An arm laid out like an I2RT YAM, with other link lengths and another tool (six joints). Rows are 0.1 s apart.
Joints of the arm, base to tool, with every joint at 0 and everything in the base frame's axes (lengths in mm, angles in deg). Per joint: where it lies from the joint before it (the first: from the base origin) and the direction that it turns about. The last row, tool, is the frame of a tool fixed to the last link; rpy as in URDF.
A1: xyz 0 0 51.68 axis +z
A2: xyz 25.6 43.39 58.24 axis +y
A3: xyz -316.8 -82.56 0 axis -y
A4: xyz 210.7 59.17 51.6 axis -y
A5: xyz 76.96 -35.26 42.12 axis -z
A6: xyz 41.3 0 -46.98 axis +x
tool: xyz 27 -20 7 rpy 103.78 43.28 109.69
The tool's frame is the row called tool.
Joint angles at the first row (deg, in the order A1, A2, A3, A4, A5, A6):
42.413 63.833 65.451 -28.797 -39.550 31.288
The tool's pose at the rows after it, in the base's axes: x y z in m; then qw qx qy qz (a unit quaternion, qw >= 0):
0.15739 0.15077 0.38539 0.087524 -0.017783 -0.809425 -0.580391
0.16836 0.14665 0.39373 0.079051 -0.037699 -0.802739 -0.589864
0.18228 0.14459 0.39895 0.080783 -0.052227 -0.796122 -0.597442
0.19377 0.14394 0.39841 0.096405 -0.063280 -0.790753 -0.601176
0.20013 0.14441 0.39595 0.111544 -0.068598 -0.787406 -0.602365
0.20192 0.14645 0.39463 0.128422 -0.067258 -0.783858 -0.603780
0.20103 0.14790 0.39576 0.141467 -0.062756 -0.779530 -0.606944
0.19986 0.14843 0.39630 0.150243 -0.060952 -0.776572 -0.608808
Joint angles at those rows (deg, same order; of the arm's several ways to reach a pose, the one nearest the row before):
40.796 63.768 66.827 -28.970 -38.632 33.081
37.868 64.926 68.969 -28.948 -39.527 34.283
34.698 66.959 71.001 -28.774 -41.845 35.069
32.205 68.969 72.116 -28.797 -44.862 35.856
30.960 70.258 72.467 -28.798 -47.004 36.359
30.676 71.003 72.686 -28.840 -48.905 36.927
30.675 71.199 72.948 -28.798 -50.502 37.582
30.677 71.199 73.014 -28.797 -51.484 38.130

